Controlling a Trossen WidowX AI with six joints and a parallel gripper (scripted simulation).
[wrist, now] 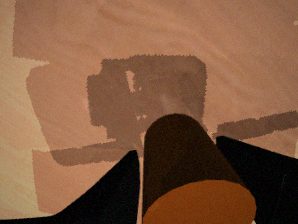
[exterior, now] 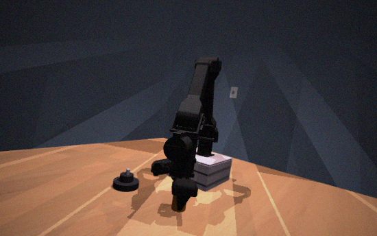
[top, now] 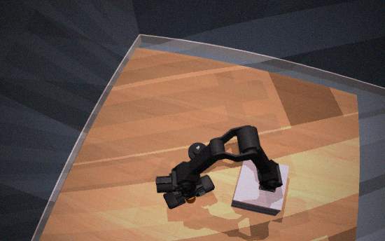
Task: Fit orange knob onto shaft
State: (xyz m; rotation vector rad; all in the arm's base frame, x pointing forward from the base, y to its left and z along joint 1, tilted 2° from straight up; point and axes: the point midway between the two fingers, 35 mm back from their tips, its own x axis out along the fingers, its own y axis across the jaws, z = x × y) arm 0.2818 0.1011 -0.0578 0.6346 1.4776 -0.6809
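Right now the orange knob is 30 mm above my gripper tip. From my gripper tip the other things lie so: round pedestal (20 mm ahead, 210 mm to the right, 20 mm above).
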